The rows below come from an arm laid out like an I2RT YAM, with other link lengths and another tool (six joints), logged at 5 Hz.
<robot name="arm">
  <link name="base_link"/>
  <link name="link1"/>
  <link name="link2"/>
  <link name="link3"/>
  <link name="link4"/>
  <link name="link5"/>
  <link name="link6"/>
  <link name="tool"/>
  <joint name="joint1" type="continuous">
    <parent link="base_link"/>
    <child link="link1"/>
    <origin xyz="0 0 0.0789"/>
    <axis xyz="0 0 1"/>
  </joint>
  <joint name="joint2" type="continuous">
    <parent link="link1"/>
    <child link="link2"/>
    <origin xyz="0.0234 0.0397 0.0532"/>
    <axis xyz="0 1 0"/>
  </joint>
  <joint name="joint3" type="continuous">
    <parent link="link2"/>
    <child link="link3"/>
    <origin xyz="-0.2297 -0.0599 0"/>
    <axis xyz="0 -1 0"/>
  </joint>
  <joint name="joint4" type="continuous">
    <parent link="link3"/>
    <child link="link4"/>
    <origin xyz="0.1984 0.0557 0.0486"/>
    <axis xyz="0 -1 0"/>
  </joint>
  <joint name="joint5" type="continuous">
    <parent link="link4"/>
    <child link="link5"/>
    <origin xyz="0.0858 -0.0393 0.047"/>
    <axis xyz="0 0 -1"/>
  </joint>
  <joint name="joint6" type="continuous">
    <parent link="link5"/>
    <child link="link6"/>
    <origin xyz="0.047 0 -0.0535"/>
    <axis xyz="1 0 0"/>
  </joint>
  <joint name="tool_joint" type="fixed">
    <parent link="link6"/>
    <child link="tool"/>
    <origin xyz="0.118 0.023 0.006" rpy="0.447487 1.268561 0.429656"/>
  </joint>
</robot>
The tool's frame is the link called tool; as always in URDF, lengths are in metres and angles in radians. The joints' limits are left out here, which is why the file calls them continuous.
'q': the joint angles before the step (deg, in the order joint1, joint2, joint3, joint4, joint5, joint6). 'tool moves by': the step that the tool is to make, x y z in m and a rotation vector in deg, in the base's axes. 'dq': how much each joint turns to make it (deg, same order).
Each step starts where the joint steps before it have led.
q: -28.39, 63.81, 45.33, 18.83, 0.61, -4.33
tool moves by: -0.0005, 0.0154, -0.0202, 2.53, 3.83, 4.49
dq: 0.12, -1.36, -0.80, -5.13, -4.38, 0.26
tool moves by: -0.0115, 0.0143, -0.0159, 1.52, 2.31, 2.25
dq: 0.22, -4.14, -3.02, -3.88, -2.04, 0.05
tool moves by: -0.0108, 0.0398, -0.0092, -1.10, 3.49, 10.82
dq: 0.49, -4.88, -0.35, -7.90, -9.82, -4.19
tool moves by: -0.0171, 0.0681, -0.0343, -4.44, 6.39, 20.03
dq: 3.33, -2.78, -1.71, -9.49, -14.52, -11.65
